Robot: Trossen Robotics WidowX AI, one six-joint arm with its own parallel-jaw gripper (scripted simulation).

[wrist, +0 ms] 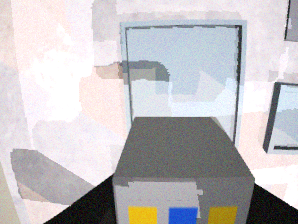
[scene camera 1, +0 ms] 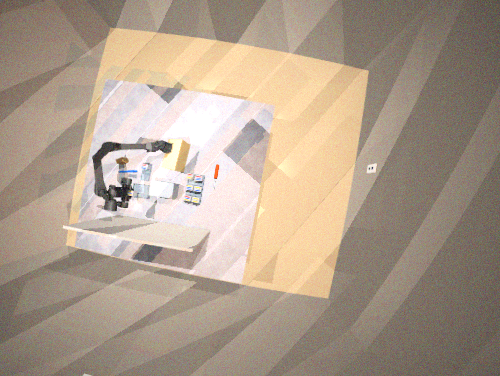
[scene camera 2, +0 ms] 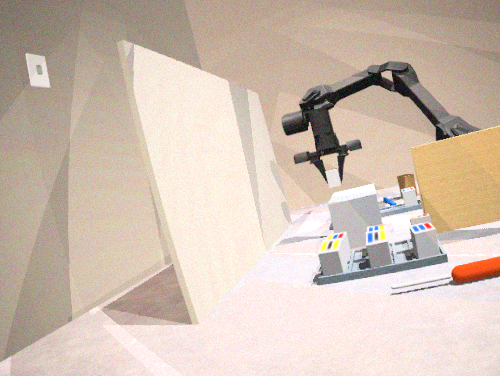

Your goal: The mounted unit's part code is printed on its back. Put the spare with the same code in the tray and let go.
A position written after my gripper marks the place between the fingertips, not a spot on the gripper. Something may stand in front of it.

Note:
I see my gripper (scene camera 2: 335, 182), a mounted unit (scene camera 2: 352, 211), a pale blue tray (wrist: 194, 67) and a tall pale panel (scene camera 2: 214, 178).
My gripper also shows in the wrist view (wrist: 175, 177).

